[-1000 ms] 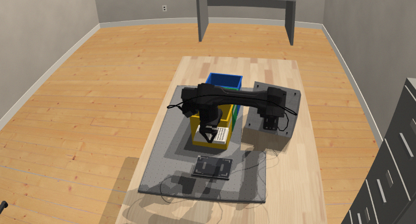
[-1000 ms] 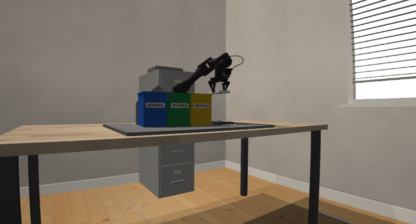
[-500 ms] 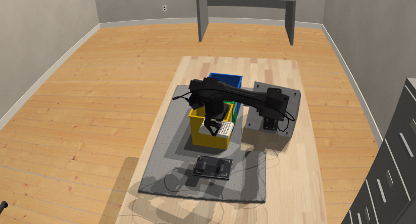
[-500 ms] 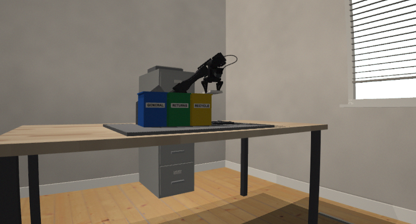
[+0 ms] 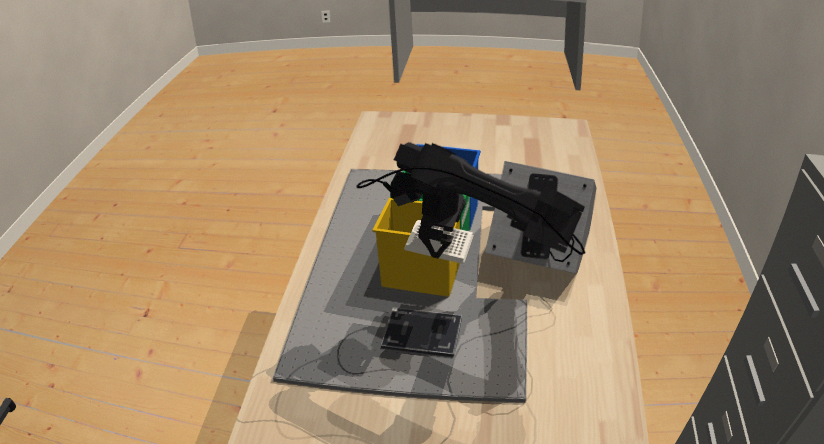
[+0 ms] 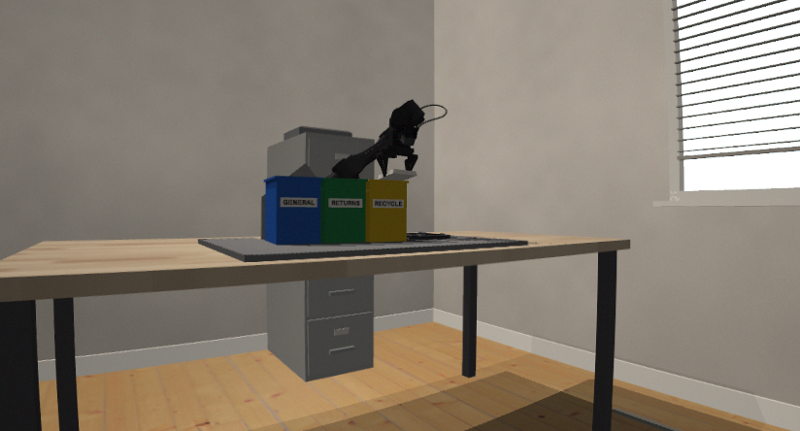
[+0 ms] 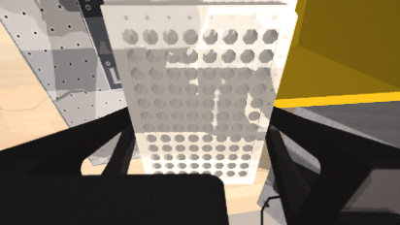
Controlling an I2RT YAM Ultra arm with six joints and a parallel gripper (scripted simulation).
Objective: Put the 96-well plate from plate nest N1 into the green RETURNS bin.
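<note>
Right now the green returns bin is 100 mm ahead of my hand, 230 mm to the right of it and 120 mm below it. The rest, counted from my hand: dark plate nest (20 mm ahead, 90 mm to the left, 200 mm below); then white 96-well plate (right at my hand); then yellow recycle bin (90 mm ahead, 100 mm to the right, 120 mm below).
</note>
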